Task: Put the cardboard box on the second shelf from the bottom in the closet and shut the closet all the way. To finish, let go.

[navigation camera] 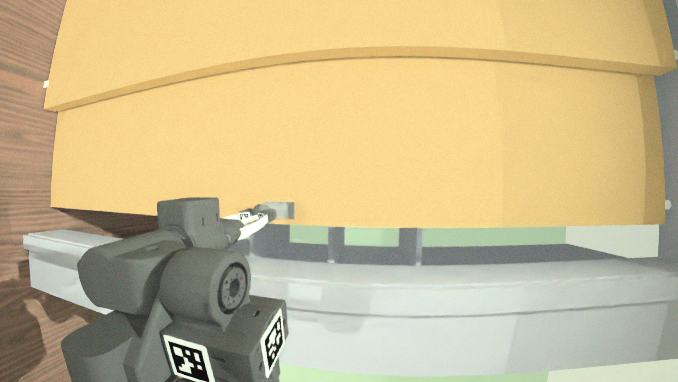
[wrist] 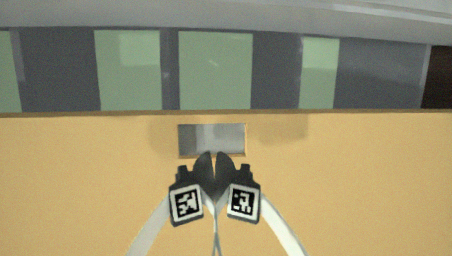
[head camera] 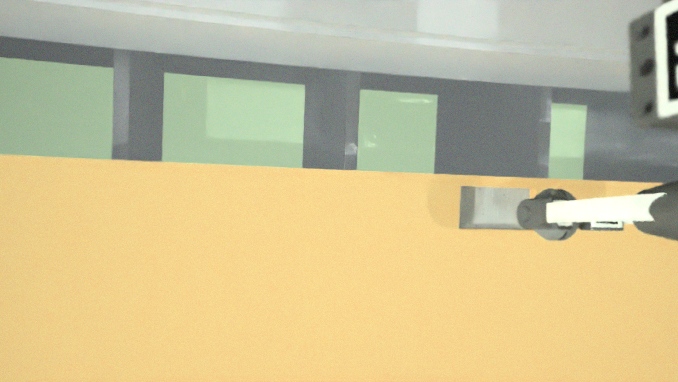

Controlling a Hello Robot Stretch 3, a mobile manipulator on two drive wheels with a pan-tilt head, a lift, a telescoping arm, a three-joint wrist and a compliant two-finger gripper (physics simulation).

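Frame: origin at the robot's base, x ahead, y left, z up, level; millimetres.
Seen in the pictures: gripper, fingertip midpoint: [navigation camera: 265, 212] [head camera: 541, 215].
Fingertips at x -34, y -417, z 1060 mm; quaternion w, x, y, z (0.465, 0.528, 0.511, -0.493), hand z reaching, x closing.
Observation:
Offsets run from my fingertips to a thing's top centre. "spot": to the spot under its first point.
A wide yellow panel [head camera: 250, 280] [navigation camera: 350, 140] [wrist: 75, 185], seemingly the closet's door, fills much of every view. A second yellow panel [navigation camera: 350, 25] overlaps its upper edge in the navigation view. Near the lower panel's free edge is a grey rectangular cut-out or recess {spot: 9 mm down, 13 mm back, 87 mm right} [head camera: 495, 207] [navigation camera: 286, 210] [wrist: 215, 137]. Beyond that edge, dark grey compartments with dividers show. My gripper [head camera: 525, 213] [navigation camera: 265, 210] [wrist: 214, 169] is shut with nothing between the fingers. Its tips overlap the cut-out's near edge in the wrist view; contact cannot be told. The cardboard box does not show.
A light grey ledge [head camera: 300, 40] [navigation camera: 450, 295] [wrist: 225, 17] runs alongside the compartments. Brown wood grain [navigation camera: 25, 125] shows at the left of the navigation view. Pale green surfaces {spot: 233 mm up, 237 mm back, 727 mm right} [head camera: 232, 120] [navigation camera: 370, 237] [wrist: 215, 70] show between the grey dividers. My wrist stands over the ledge in the navigation view.

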